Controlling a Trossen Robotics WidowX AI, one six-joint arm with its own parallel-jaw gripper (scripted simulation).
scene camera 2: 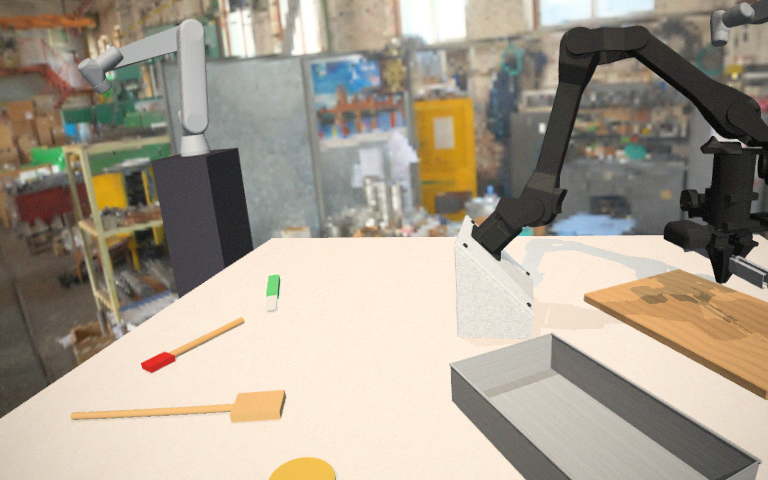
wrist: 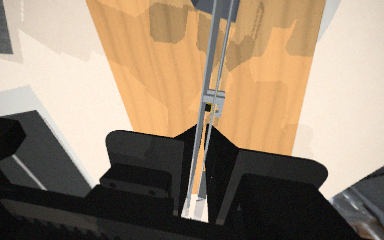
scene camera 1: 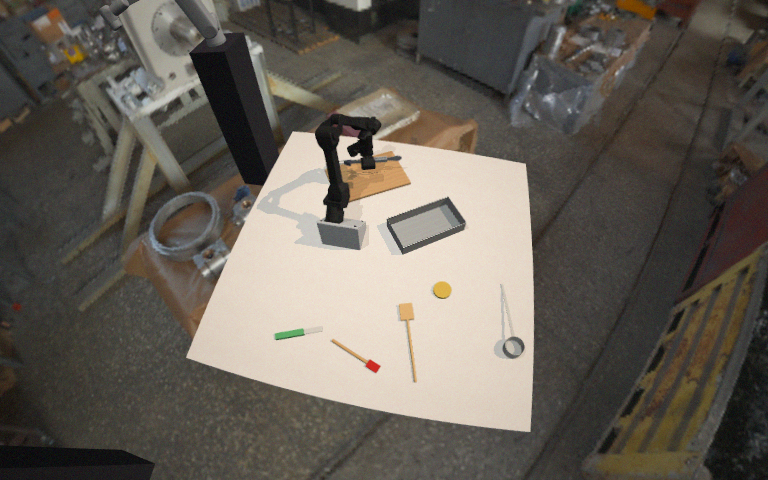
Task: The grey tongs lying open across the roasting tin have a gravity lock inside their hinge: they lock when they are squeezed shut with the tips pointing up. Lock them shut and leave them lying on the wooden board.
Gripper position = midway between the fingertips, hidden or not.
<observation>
I see my gripper (scene camera 2: 720,282), a wooden spatula (scene camera 2: 265,405), a red-tipped spatula (scene camera 2: 163,359), a wooden board (scene camera 2: 712,324) and a roasting tin (scene camera 2: 543,401).
My gripper shows as well in the wrist view (wrist: 204,127). The wooden board shows as well in the wrist view (wrist: 268,58) and in scene camera 1 (scene camera 1: 389,175). The roasting tin is seen too in scene camera 1 (scene camera 1: 413,229). The wrist view does not show the wooden spatula: it is out of frame. The wrist view misses the red-tipped spatula: it is out of frame.
</observation>
